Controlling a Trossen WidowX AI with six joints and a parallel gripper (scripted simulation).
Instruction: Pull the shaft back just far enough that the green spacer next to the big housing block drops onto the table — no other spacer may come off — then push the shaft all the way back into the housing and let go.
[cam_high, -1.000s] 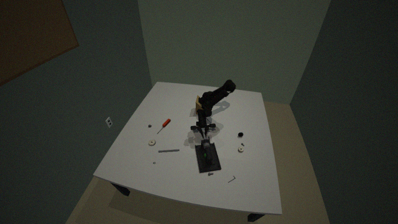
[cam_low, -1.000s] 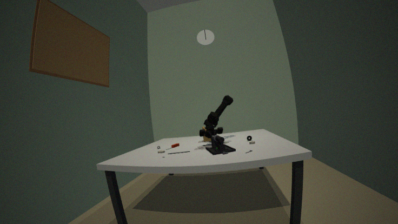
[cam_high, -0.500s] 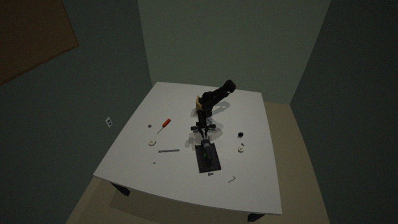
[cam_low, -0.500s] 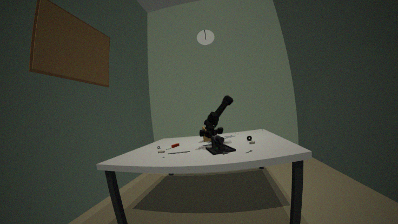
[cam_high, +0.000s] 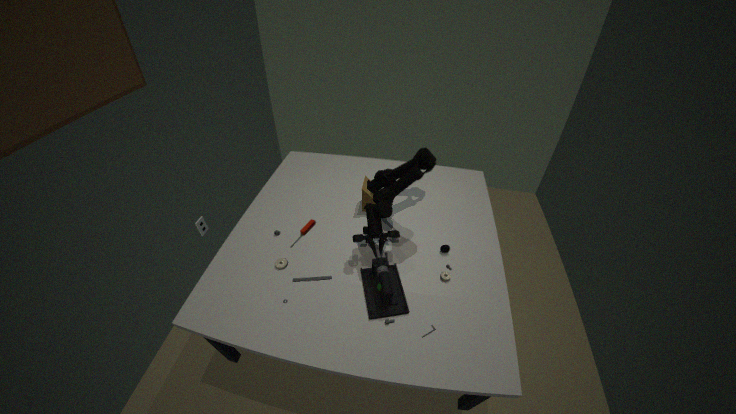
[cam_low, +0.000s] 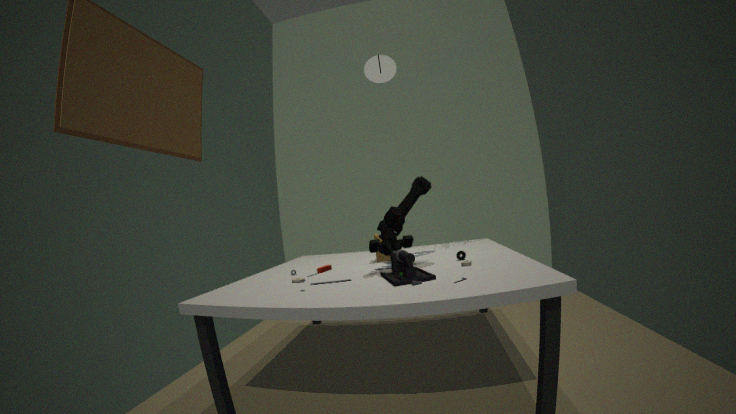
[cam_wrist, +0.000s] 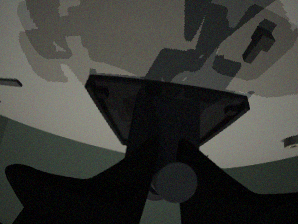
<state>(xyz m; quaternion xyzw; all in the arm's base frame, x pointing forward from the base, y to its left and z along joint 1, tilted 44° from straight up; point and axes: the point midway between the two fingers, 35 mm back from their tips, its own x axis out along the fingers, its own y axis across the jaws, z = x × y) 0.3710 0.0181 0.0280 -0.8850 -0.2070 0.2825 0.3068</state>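
Now: the shaft 30 mm ahead of my gripper tip, 20 mm above it and 10 mm to the left of it. Also, from my gripper tip: red-handled screwdriver 360 mm to the right, 160 mm behind, 50 mm below; then black ring 300 mm to the left, 80 mm behind, 30 mm below; then grey bar 270 mm to the right, 90 mm ahead, 50 mm below.
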